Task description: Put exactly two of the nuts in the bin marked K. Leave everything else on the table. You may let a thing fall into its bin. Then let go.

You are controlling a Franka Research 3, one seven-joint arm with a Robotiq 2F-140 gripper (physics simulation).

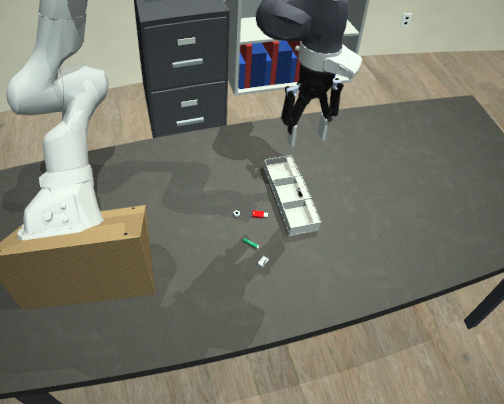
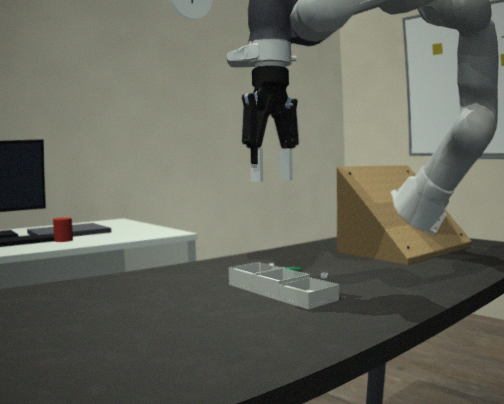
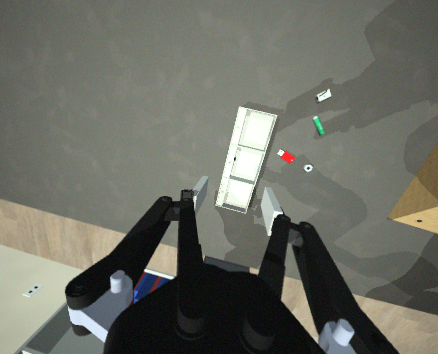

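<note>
A light hex nut [image 1: 236, 213] [image 2: 324, 275] [image 3: 308, 168] lies on the table. The white three-compartment tray [image 1: 304, 232] [image 2: 270, 287] [image 3: 231, 206] stands beyond the red USB stick. Its labels are too small to read now. A small dark thing [image 1: 300, 192] [image 3: 235, 158] is in the middle compartment, against the long side wall; it looks like a nut, but its shape and whether it is one piece are unclear. My gripper [image 1: 308, 135] [image 2: 271, 172] [image 3: 234, 191] is open and empty, high above the table near the tray's far end compartment.
A red USB stick [image 1: 259, 214] [image 3: 287, 156] lies between nut and tray. A green cylinder [image 1: 250, 243] [image 2: 292, 269] [image 3: 319, 125] and a small white block [image 1: 263, 261] [image 2: 271, 264] [image 3: 323, 95] lie nearby. The wooden base [image 1: 80, 275] [image 2: 370, 225] [image 3: 420, 200] stands at the arm's foot.
</note>
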